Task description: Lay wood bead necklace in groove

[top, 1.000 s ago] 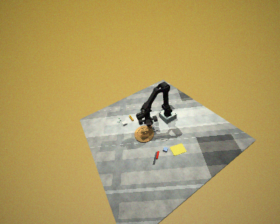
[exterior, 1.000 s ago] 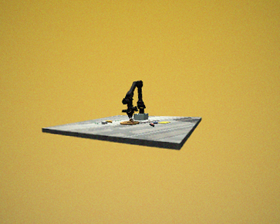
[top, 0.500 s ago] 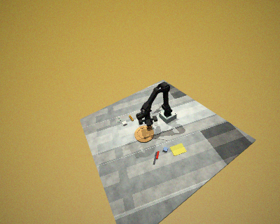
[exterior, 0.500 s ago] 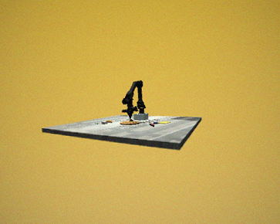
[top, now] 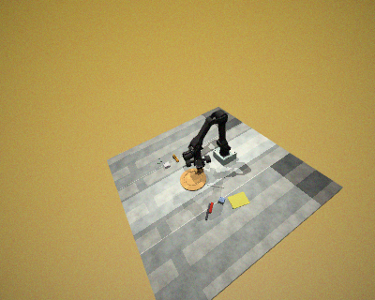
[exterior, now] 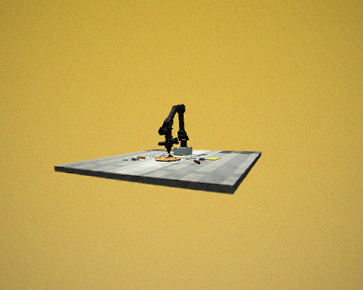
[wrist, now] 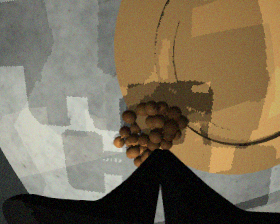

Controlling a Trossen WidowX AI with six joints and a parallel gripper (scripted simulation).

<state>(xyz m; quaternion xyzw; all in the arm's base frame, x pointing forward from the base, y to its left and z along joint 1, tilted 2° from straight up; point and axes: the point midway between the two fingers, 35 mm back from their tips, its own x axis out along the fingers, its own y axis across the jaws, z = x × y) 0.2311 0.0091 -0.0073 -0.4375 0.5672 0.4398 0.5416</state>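
Right now the round bead board is 8 cm ahead of my gripper tip, 5 cm to the left of it and 3 cm below it. Also, from my gripper tip: thin grey stick 5 cm behind, 18 cm to the left, 4 cm below; small blue block 3 cm behind, 30 cm to the left, 3 cm below; grey piece 22 cm ahead, 18 cm to the right, 3 cm below.
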